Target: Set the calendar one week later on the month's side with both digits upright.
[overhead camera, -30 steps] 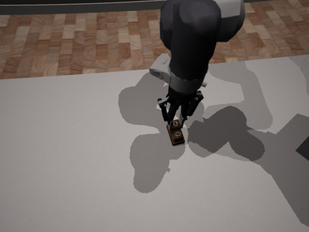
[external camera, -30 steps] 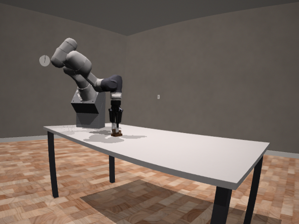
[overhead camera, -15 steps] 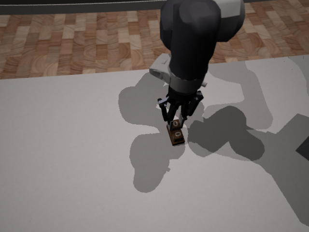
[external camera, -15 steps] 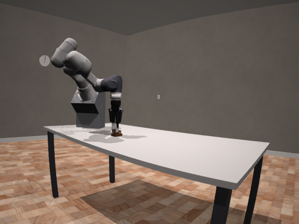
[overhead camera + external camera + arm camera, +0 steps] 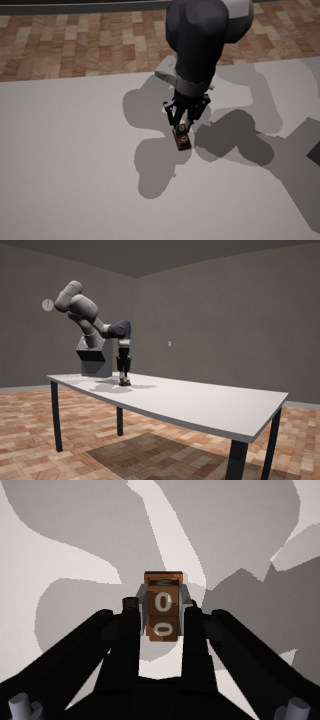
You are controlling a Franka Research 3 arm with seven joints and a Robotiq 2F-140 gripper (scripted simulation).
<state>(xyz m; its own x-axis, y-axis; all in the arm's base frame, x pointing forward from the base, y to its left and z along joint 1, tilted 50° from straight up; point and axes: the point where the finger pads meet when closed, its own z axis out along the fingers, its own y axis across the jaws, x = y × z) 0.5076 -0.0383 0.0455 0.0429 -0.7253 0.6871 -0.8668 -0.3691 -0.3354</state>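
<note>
The cube lies 30 mm below my hand.
</note>
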